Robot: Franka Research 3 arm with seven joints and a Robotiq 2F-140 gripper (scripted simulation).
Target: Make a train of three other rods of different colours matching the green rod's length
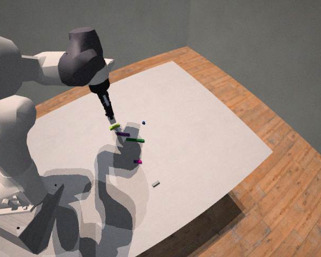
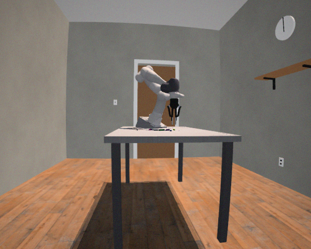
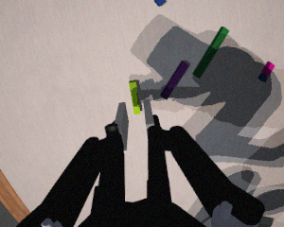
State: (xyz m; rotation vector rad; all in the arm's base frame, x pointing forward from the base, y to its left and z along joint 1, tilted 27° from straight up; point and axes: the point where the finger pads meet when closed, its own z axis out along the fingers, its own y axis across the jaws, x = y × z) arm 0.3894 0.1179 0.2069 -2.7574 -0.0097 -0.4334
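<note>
The lime rod is 8 cm below my hand. From my hand the other things lie so: magenta rod (21 cm to the right, 8 cm below, 4 cm ahead); then green rod (11 cm to the right, 8 cm below, 6 cm ahead); then purple rod (8 cm below, 6 cm to the right, 2 cm ahead).
</note>
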